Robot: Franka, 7 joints.
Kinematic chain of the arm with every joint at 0, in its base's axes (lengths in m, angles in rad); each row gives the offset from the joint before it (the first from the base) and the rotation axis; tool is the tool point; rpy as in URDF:
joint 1: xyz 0 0 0.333 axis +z
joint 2: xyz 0 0 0 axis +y
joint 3: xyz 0 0 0.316 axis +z
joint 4: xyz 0.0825 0 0 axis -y
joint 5: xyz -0.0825 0 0.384 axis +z
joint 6: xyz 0 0 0 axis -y
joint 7: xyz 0.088 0 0 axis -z
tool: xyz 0 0 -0.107 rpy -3.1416 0 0
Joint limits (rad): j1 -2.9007..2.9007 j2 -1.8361..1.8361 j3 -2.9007..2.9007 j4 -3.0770..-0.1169 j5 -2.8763..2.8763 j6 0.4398..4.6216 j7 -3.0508..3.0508
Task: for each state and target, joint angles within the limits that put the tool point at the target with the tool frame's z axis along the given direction. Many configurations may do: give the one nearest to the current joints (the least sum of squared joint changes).
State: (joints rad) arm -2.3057 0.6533 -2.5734 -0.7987 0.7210 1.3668 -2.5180
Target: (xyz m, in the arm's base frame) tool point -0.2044 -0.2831 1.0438 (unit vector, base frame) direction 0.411 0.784 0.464
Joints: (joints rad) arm -2.1348 0.6656 -2.9007 -0.1172 -0.1654 1.5054 -2.5180
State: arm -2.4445 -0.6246 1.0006 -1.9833 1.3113 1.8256 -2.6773
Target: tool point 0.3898 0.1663 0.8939 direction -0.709 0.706 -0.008
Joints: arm -1.6879 0.0644 1.8491 -1.2385 1.7497 0.9641 -2.6773
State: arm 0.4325 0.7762 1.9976 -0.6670 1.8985 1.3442 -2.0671
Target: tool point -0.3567 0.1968 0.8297 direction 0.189 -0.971 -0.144
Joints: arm 0.9375 0.3434 1.7687 -1.3270 1.2896 0.8394 -2.0671
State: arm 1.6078 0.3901 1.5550 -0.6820 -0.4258 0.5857 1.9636
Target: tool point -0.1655 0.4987 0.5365 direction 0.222 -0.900 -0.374
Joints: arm 1.0906 0.7092 1.1819 -1.2039 0.0691 0.4635 1.9636
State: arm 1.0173 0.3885 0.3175 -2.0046 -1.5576 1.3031 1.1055
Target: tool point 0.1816 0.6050 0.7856 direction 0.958 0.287 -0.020
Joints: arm 1.0114 0.1871 0.4255 -1.2404 -1.5517 2.0052 1.1055
